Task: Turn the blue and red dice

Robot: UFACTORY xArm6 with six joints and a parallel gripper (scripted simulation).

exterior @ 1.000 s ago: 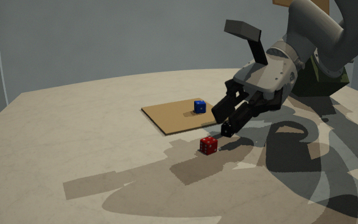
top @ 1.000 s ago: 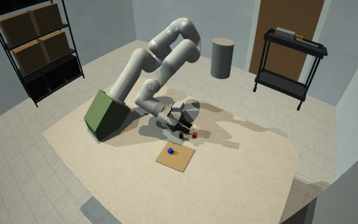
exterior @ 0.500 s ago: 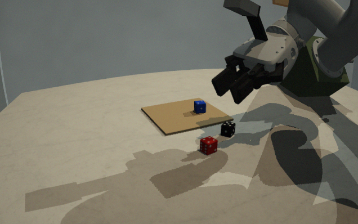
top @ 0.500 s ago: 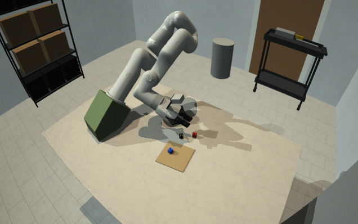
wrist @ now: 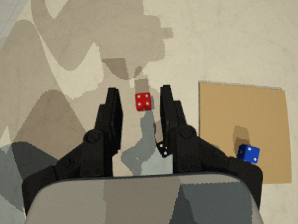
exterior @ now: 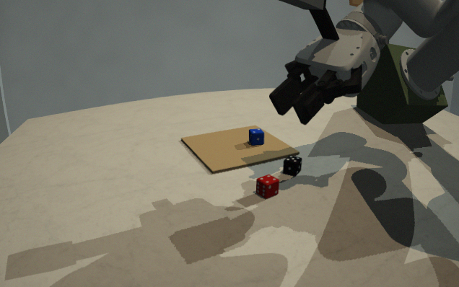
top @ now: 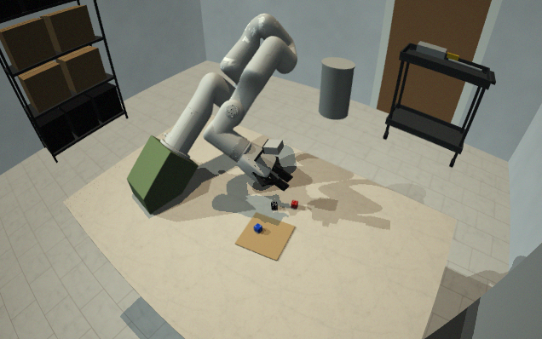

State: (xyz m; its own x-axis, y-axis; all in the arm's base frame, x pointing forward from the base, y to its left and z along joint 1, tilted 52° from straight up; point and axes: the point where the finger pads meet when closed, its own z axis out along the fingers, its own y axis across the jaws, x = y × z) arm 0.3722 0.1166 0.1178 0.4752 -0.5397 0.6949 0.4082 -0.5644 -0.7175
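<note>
The red die is 40 mm ahead of my hand, 20 mm to the left of it and 100 mm below it. Round my hand: blue die: 20 mm ahead, 140 mm to the right, 90 mm below; then tan mat: 50 mm ahead, 140 mm to the right, 110 mm below; then black die: 10 mm behind, 30 mm to the right, 100 mm below.
</note>
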